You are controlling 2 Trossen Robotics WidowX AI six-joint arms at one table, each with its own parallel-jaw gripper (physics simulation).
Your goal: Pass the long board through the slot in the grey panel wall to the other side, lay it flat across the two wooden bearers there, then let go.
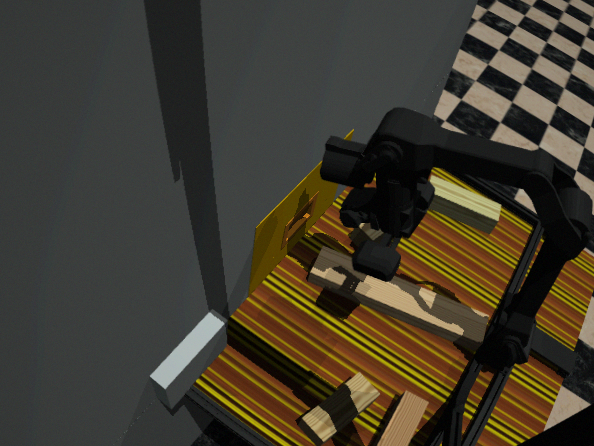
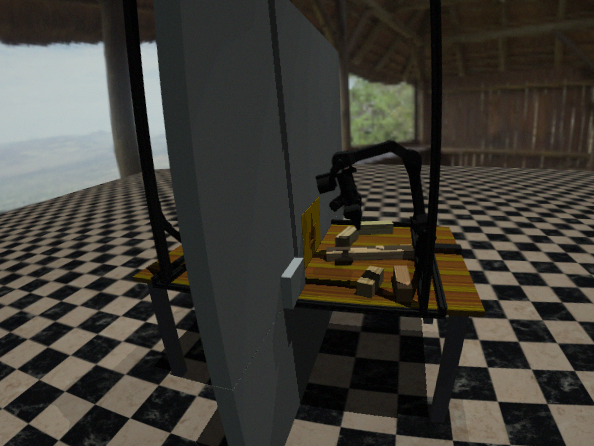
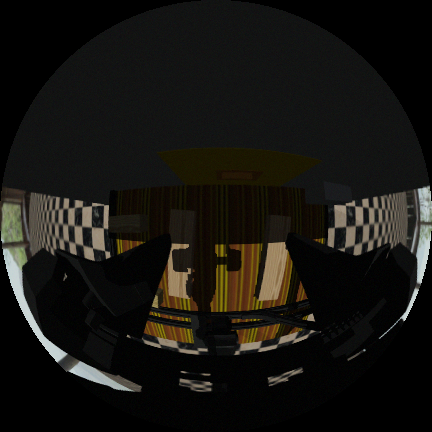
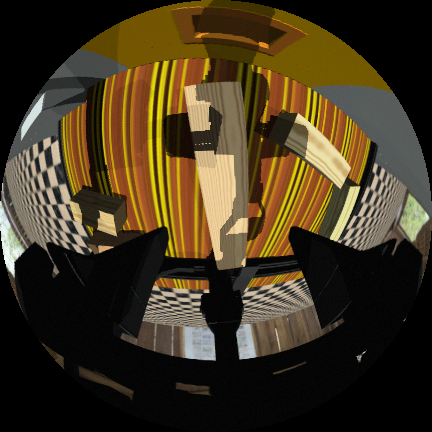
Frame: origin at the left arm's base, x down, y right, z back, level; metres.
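Seen in the pictures: left gripper, between the fingertips: (image 3: pixel 230 239); right gripper, between the fingertips: (image 1: pixel 395 257) (image 2: pixel 358 225) (image 4: pixel 230 232); left arm's base, origin of its link: (image 3: pixel 220 322); right arm's base, origin of its link: (image 1: pixel 498 353) (image 4: pixel 219 273).
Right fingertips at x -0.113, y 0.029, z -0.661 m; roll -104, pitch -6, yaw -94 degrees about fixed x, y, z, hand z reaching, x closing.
Observation:
Offsets run from my right fingertips to a thing's top centre. "spot": to the spot under its first point.
The long board {dx +0.100, dy -0.016, dz -0.043 m} (image 1: pixel 410 300) (image 2: pixel 385 253) (image 4: pixel 220 185) lies on the striped table on the right arm's side, one end toward the grey panel wall (image 1: pixel 100 150) (image 2: pixel 230 150) (image 3: pixel 215 75) but apart from it. The orange-brown slot rim {spot: dx +0.050, dy -0.033, dz +0.231 m} (image 3: pixel 220 175) (image 4: pixel 186 25) sits in a yellow plate low on the wall. My right gripper (image 1: pixel 377 259) (image 2: pixel 356 220) (image 4: pixel 230 232) is open and empty, pointing down above the board. My left gripper (image 3: pixel 230 239) is open and empty on the other side, above the two wooden bearers {spot: dx +0.094, dy -0.130, dz +0.343 m} (image 3: pixel 181 225) {spot: dx +0.094, dy +0.120, dz +0.350 m} (image 3: pixel 278 227), which lie roughly parallel with nothing across them.
A short wood block {dx +0.082, dy -0.147, dz +0.064 m} (image 2: pixel 346 235) (image 4: pixel 320 145) and a pale yellow block {dx +0.085, dy -0.296, dz -0.043 m} (image 1: pixel 465 202) (image 2: pixel 377 228) lie beyond the board. Two more blocks {dx +0.085, dy +0.229, dz -0.064 m} (image 1: pixel 340 407) {dx +0.088, dy +0.222, dz -0.164 m} (image 1: pixel 405 420) lie at the near side. A pale grey block {spot: dx +0.032, dy +0.315, dz +0.160 m} (image 1: pixel 190 350) (image 2: pixel 293 277) is against the wall at the table edge.

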